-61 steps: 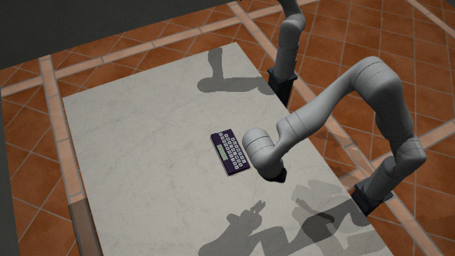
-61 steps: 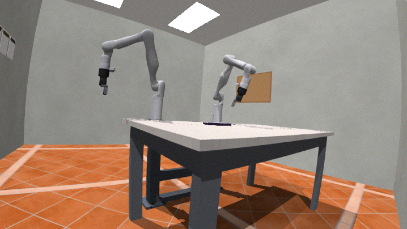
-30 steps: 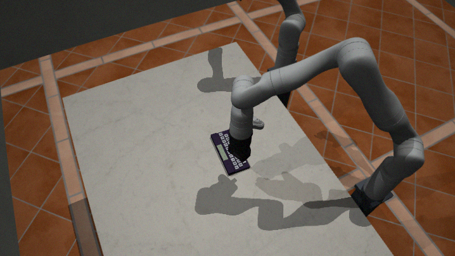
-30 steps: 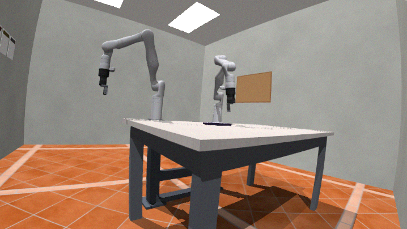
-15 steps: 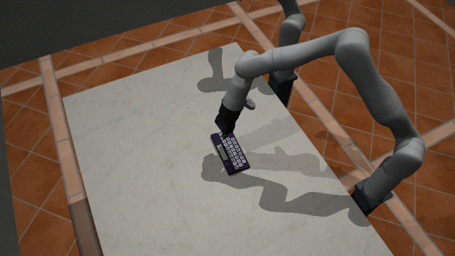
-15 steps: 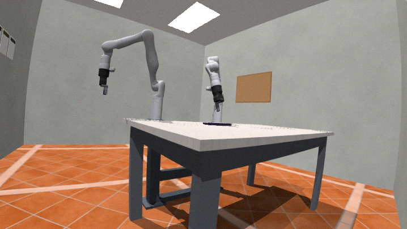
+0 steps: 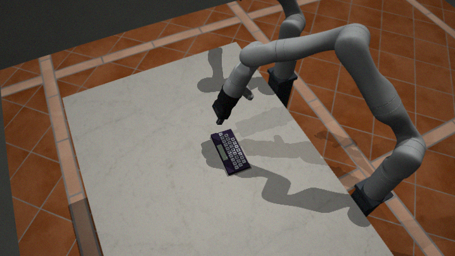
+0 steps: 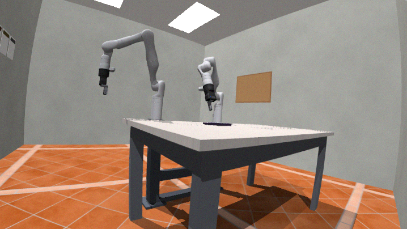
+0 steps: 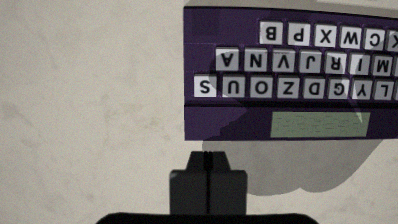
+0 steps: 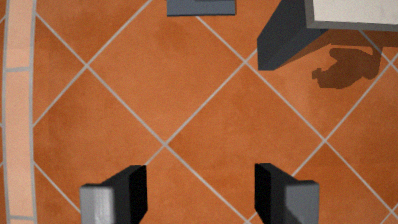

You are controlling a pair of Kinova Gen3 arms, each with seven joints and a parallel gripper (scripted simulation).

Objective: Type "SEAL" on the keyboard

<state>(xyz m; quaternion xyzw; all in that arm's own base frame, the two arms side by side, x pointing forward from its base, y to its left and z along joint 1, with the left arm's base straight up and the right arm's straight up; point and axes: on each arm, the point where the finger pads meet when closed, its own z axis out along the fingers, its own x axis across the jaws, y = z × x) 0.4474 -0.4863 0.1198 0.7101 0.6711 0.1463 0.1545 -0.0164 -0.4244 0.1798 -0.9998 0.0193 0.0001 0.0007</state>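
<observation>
Now: the key 10 cm below my left hand, 2 cm behind it and 1 cm to the left of it.
</observation>
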